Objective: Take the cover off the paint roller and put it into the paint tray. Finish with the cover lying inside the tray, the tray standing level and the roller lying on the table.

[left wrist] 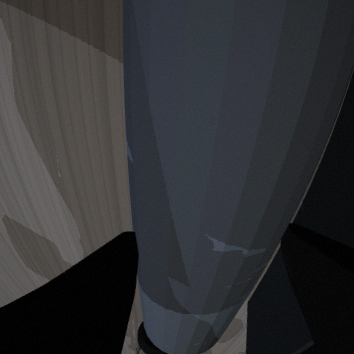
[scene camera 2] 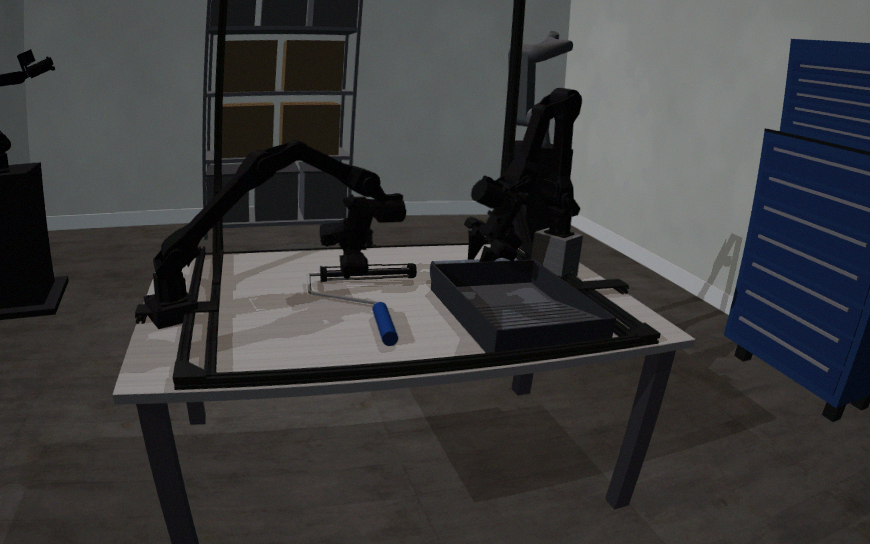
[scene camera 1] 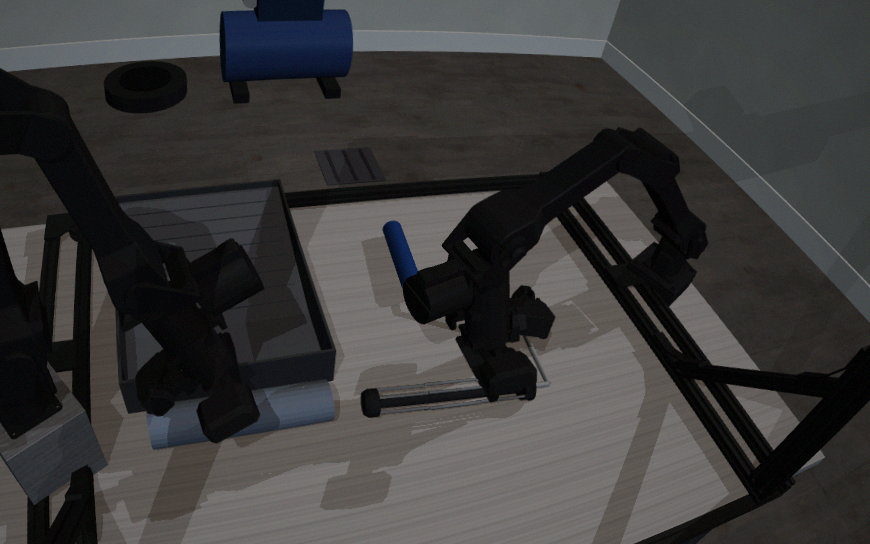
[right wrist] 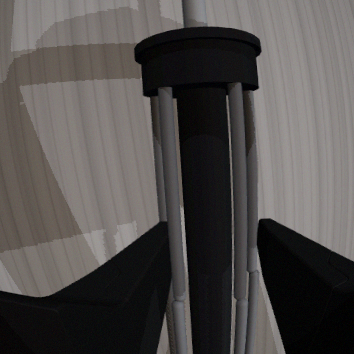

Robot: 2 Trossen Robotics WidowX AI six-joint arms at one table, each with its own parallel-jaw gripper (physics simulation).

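Places are measured from the left arm's base along level axes (x ahead, y left, z up), in centimetres.
Pixels of known places: left gripper, fingertip midpoint: point(left wrist: 210, 240) point(scene camera 2: 473, 266); right gripper, fingertip midpoint: point(scene camera 2: 345, 273) point(scene camera 1: 488, 393) point(right wrist: 214, 231); left arm's base, origin of the base link: point(scene camera 2: 559, 233) point(scene camera 1: 24, 405); right arm's base, origin of the base link: point(scene camera 2: 170, 299) point(scene camera 1: 664, 266).
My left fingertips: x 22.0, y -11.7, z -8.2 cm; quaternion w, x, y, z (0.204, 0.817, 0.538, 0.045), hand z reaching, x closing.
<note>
Ahead of a thing's pixels: the offset from my left fingertips to its middle. "spot": to the spot under its first point.
The pale blue cover {dx -0.7, dy +0.2, dz -1.0 cm} point(scene camera 1: 295, 407) point(left wrist: 210, 150) is off the roller, beside the tray's near wall in scene camera 1. My left gripper point(scene camera 1: 225, 420) point(left wrist: 210, 240) is shut on it; whether it touches the table is unclear. The tray {dx +10.7, dy +20.8, dz -0.4 cm} point(scene camera 1: 288, 366) point(scene camera 2: 551, 336) stands level, and its visible inside is empty. The roller's bare black cage with metal wires {dx +21.7, dy -16.1, dz -1.3 cm} point(scene camera 1: 429, 396) point(scene camera 2: 384, 272) point(right wrist: 205, 200) lies apart from the cover's end. My right gripper point(scene camera 1: 510, 384) point(scene camera 2: 354, 266) point(right wrist: 214, 231) is shut on the cage near its frame end. The roller's blue handle {spot: dx +37.5, dy +7.0, dz -0.4 cm} point(scene camera 1: 399, 250) point(scene camera 2: 384, 323) points away from my grippers.
Black rails {spot: dx +54.4, dy +17.1, dz -2.2 cm} point(scene camera 1: 417, 190) point(scene camera 2: 359, 372) run along the table's edges. The left arm reaches across the tray in scene camera 1 and hides part of it. A blue tank point(scene camera 1: 286, 48) and a black ring point(scene camera 1: 145, 89) are on the floor behind the table.
</note>
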